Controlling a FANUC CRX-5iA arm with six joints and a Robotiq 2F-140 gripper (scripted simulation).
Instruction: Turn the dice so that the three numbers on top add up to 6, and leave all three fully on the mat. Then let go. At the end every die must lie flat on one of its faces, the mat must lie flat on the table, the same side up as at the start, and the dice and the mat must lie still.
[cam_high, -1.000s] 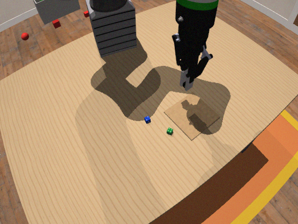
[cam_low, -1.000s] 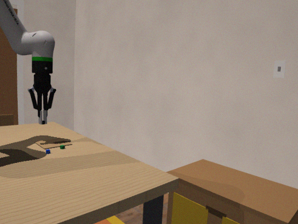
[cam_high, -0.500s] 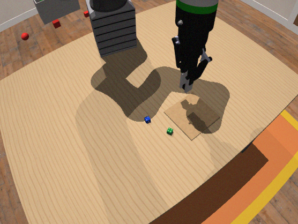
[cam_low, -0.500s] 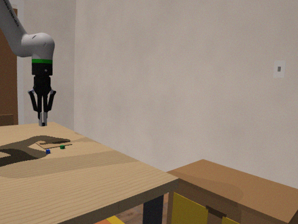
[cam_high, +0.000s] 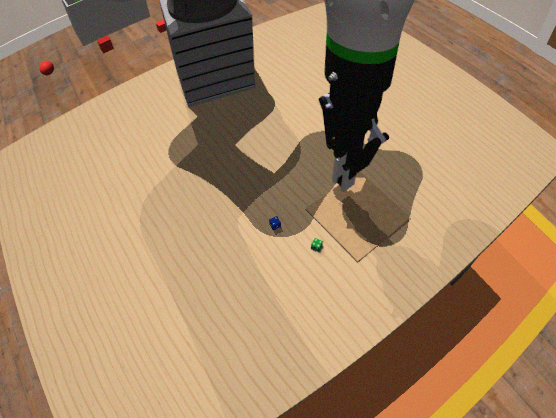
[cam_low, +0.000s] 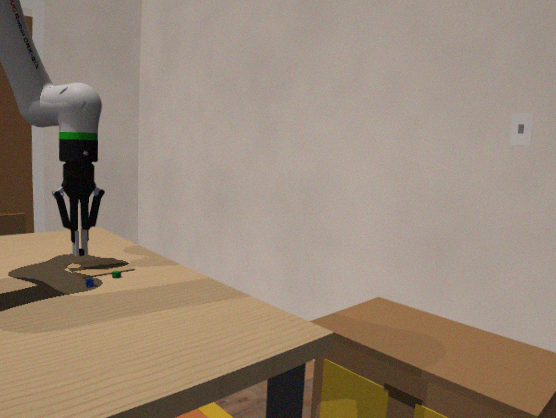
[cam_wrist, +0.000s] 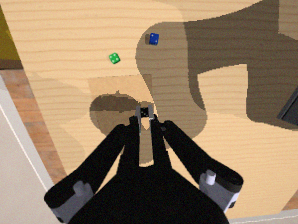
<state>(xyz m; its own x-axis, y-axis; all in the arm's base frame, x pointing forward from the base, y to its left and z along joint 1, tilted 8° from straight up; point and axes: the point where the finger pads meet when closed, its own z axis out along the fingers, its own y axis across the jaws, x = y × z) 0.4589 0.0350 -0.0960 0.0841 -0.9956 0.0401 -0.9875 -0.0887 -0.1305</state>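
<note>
Now: the tan mat 50 mm ahead of my hand and 70 mm below it. Also, from my hand: green die 60 mm ahead, 100 mm to the right, 70 mm below; blue die 20 mm behind, 140 mm to the right, 70 mm below; black die 30 mm below.
</note>
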